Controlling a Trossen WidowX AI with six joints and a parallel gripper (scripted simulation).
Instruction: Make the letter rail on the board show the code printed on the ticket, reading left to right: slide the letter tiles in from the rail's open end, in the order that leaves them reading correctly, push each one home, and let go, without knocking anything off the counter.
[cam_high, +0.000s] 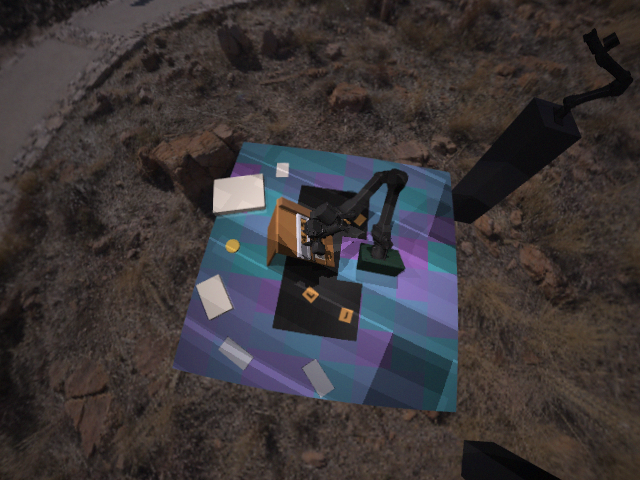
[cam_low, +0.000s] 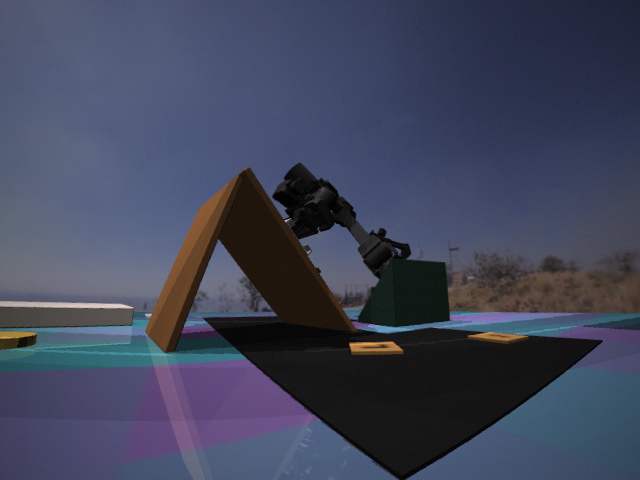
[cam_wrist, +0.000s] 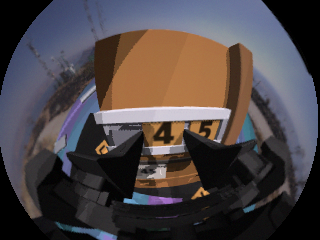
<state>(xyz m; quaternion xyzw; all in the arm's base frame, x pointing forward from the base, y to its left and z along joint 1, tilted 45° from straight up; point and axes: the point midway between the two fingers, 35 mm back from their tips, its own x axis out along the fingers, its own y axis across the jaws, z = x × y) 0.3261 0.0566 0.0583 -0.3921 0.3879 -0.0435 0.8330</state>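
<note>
The letter tile is right at my gripper tip. From my gripper tip the other things lie so: black mat (14 cm behind, 17 cm below); yellow disc (36 cm ahead, 5 cm to the left, 16 cm below); white ticket (7 cm behind, 1 cm to the left, 8 cm below).
</note>
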